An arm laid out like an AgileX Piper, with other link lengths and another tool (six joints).
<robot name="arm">
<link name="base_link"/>
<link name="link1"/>
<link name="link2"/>
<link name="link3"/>
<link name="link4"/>
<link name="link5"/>
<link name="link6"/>
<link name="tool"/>
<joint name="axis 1" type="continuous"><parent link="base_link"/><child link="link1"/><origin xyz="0 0 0.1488"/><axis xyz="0 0 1"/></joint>
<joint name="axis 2" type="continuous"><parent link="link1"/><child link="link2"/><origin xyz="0 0 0"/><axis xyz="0 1 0"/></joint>
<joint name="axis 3" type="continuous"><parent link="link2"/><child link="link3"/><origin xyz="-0.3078 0 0.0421"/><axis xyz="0 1 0"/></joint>
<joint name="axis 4" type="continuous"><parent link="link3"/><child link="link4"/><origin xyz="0.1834 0 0.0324"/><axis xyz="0.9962 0 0.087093"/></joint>
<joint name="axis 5" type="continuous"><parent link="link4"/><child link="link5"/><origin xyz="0 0 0"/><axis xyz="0 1 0"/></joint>
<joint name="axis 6" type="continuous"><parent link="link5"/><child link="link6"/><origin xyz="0.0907 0 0.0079"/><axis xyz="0.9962 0 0.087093"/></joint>
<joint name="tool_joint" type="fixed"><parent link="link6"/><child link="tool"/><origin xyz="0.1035 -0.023 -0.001" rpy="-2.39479 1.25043 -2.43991"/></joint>
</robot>
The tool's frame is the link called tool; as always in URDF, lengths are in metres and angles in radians. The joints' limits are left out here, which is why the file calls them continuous.
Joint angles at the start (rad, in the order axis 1, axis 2, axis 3, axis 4, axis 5, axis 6): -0.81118, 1.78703, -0.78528, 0.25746, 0.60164, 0.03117
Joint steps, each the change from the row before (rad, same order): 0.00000, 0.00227, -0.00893, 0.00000, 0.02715, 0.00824; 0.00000, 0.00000, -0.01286, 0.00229, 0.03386, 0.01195; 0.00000, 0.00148, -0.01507, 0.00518, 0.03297, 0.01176; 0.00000, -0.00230, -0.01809, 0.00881, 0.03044, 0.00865; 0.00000, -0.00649, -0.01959, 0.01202, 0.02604, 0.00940; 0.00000, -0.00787, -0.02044, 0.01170, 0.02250, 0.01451; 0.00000, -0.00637, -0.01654, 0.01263, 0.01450, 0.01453; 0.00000, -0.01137, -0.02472, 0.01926, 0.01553, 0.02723; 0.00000, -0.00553, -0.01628, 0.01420, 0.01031, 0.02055; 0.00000, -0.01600, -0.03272, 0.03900, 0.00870, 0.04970; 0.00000, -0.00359, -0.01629, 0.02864, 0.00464, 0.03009; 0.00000, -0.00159, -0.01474, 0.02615, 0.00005, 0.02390
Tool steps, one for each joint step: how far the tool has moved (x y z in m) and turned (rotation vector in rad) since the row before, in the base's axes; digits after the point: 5 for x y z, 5 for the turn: -0.00084, 0.00259, 0.00073, 0.01919, 0.01001, -0.00390; -0.00039, 0.00296, 0.00190, 0.02172, 0.00866, -0.00822; 0.00045, 0.00257, 0.00196, 0.02161, 0.00654, -0.01023; 0.00187, 0.00161, 0.00326, 0.01579, -0.00145, -0.01004; 0.00310, 0.00081, 0.00445, 0.00972, -0.00922, -0.01349; 0.00362, 0.00020, 0.00494, 0.00602, -0.01197, -0.01837; 0.00365, -0.00002, 0.00409, 0.00403, -0.01297, -0.02018; 0.00611, -0.00076, 0.00668, 0.00148, -0.02366, -0.03635; 0.00416, -0.00019, 0.00413, 0.00435, -0.01498, -0.02695; 0.01082, -0.00110, 0.01008, 0.00459, -0.04500, -0.07064; 0.00650, 0.00048, 0.00454, 0.01349, -0.02443, -0.04496; 0.00631, -0.00034, 0.00386, 0.00999, -0.02363, -0.03834
